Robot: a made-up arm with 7 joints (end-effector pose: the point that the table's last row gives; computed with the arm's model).
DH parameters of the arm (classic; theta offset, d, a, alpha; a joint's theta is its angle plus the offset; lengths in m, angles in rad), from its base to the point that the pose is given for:
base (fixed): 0 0.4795 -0.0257 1.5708
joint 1: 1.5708 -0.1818 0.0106 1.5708
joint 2: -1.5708 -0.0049 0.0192 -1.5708
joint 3: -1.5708 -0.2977 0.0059 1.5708
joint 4: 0 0.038 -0.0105 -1.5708
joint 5: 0 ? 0.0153 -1.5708
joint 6: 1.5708 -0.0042 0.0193 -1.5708
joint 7: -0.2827 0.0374 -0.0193 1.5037
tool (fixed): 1.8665 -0.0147 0 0
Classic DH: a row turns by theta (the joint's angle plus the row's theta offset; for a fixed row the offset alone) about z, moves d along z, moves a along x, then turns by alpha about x.
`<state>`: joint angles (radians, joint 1 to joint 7).
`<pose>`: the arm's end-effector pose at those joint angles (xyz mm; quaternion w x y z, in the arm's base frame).
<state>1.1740 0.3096 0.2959 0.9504 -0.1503 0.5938 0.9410</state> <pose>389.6 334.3 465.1 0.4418 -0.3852 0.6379 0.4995</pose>
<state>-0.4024 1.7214 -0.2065 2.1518 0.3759 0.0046 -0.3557</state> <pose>121.4 383.8 359.6 0.6813 -0.1124 0.2565 0.6764</pose>
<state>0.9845 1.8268 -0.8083 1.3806 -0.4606 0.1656 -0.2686</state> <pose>80.1 593.2 534.3 0.3675 -0.0669 -0.4535 0.8092</pose>
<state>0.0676 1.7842 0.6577 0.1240 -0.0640 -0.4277 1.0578</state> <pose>-12.3 696.3 594.0 0.2253 -0.1571 0.2003 0.9405</pose>
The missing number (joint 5, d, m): -0.2141
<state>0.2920 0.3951 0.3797 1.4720 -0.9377 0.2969 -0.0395</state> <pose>254.2 379.8 252.9 0.2636 -0.3528 -0.0668 0.8953</pose>
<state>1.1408 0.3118 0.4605 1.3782 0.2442 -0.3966 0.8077</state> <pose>352.5 363.6 542.0 0.7083 -0.6685 0.1082 0.1993</pose>
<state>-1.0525 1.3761 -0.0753 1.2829 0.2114 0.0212 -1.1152</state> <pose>-28.8 553.9 222.8 0.3880 -0.0818 -0.1190 0.9102</pose>
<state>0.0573 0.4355 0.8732 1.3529 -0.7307 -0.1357 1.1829</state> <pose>135.9 487.8 234.6 0.3600 -0.0697 0.4146 0.8329</pose>
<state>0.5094 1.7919 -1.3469 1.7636 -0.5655 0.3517 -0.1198</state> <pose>31.8 518.4 370.4 0.5766 0.3131 -0.1596 0.7376</pose>
